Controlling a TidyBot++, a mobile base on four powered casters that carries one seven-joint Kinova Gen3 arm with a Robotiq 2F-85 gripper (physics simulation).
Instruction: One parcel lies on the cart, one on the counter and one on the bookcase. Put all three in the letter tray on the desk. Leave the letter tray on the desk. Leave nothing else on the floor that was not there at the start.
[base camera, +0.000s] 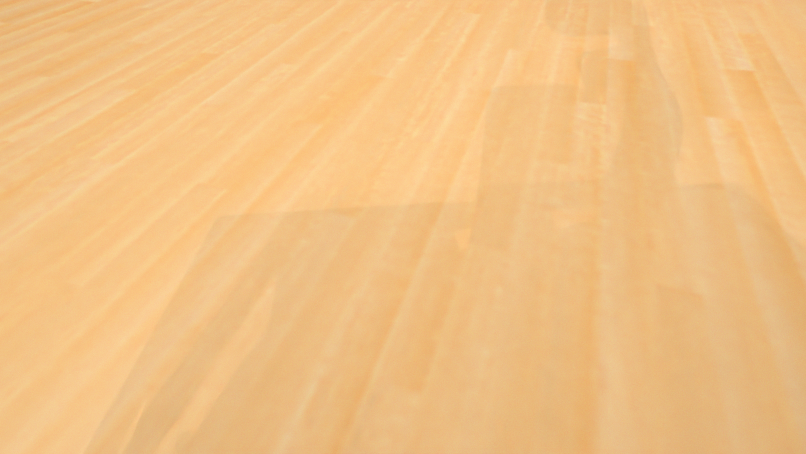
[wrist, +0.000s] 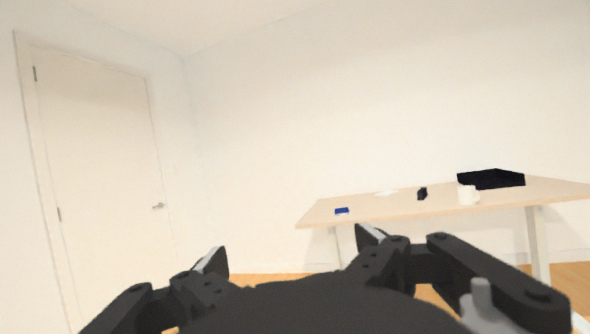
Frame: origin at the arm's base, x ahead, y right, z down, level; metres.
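Seen in the pictures: gripper, fingertip midpoint: (wrist: 292, 248).
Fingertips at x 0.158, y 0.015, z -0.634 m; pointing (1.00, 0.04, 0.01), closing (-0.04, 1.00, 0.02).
Note:
Offsets run from my fingertips to a thing's middle. Level surfaces: height alone.
The desk @(dz +0.311 m) (wrist: 390, 205) stands against the far wall, right of centre in the wrist view. A black open-looking tray, the letter tray @(dx +1.223, dy +1.356, dz +0.276 m) (wrist: 490, 179), sits towards its back right; its inside is hidden from this low angle. My gripper (wrist: 292, 248) is open, its fingers wide apart with nothing between them, and it is well away from the desk. No parcel that I can make out shows in either view, nor do the cart, the counter and the bookcase.
On the desk are a white mug @(dx +0.922, dy +0.940, dz +0.263 m) (wrist: 467, 195) in front of the tray, a small black object @(dx +1.230, dy +0.886, dz +0.284 m) (wrist: 422, 193), a flat white item @(dx +1.567, dy +0.809, dz +0.306 m) (wrist: 386, 192) and a small blue box @(dx +1.286, dy +0.363, dz +0.305 m) (wrist: 342, 211). A closed door (wrist: 100, 165) is at the left. The base camera shows wooden floor @(dz +1.031 m) (base camera: 282, 140) with shadows.

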